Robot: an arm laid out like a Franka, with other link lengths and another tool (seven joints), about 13 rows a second.
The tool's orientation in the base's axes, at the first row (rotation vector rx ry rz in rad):
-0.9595 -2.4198 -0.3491
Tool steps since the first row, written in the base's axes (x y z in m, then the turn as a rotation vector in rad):
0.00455 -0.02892 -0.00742 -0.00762 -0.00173 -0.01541
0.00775 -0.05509 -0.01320 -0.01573 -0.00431 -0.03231
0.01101 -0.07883 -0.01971 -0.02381 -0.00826 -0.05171
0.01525 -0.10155 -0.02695 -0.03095 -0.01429 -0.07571
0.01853 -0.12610 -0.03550 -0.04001 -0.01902 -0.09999
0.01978 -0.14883 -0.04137 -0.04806 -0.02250 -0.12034
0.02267 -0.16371 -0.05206 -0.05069 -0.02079 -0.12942
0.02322 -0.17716 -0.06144 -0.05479 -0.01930 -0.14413
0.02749 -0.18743 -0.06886 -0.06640 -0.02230 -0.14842
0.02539 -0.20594 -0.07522 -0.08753 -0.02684 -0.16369
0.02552 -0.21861 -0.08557 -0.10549 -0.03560 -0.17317
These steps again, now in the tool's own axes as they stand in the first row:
-0.02318 -0.01795 -0.00727 -0.00464 -0.00729 0.01496
-0.04307 -0.03478 -0.01430 -0.01027 -0.01561 0.03100
-0.06203 -0.04986 -0.01974 -0.01805 -0.02501 0.04856
-0.08142 -0.06357 -0.02451 -0.03010 -0.03547 0.06877
-0.10196 -0.07932 -0.02859 -0.04037 -0.04635 0.09046
-0.11875 -0.09504 -0.03343 -0.04842 -0.05544 0.10899
-0.13476 -0.10423 -0.03161 -0.05077 -0.05649 0.11825
-0.14780 -0.11396 -0.02946 -0.05540 -0.05899 0.13266
-0.16028 -0.11872 -0.02900 -0.05222 -0.06942 0.13924
-0.17288 -0.13377 -0.03049 -0.04999 -0.08811 0.15784
-0.18575 -0.14328 -0.02705 -0.04895 -0.10734 0.16872

